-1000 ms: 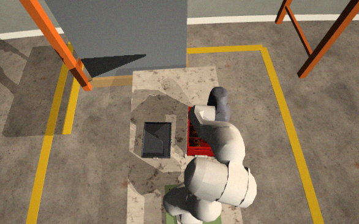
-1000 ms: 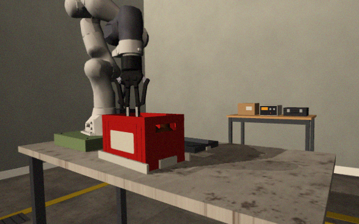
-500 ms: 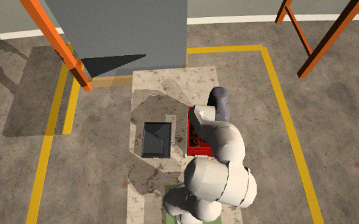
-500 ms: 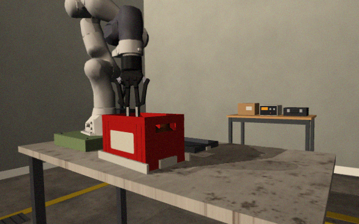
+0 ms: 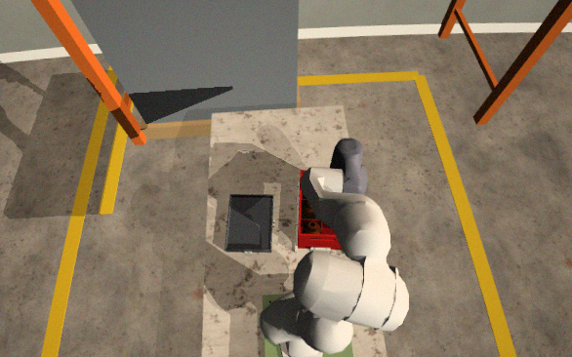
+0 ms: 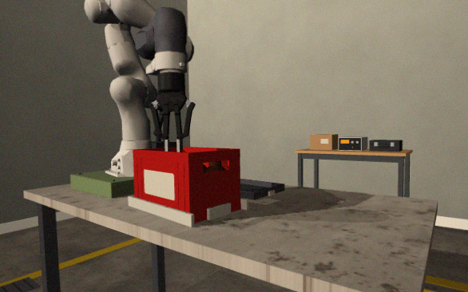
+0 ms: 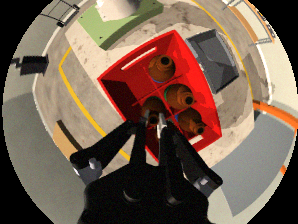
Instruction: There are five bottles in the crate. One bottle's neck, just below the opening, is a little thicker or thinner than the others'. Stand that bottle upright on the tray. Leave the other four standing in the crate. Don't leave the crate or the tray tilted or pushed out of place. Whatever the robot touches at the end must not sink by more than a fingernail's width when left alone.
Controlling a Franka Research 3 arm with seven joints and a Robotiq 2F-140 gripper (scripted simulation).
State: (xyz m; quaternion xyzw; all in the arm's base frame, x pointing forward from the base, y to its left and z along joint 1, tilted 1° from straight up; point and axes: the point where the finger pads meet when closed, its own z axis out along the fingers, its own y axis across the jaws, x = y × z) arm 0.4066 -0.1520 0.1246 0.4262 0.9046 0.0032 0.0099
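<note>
Right now the brown bottle is 9 cm below my hand. From my hand the other things lie so: dark tray (34 cm to the left, 16 cm below, 1 cm behind); red crate (9 cm below, 4 cm to the left).
</note>
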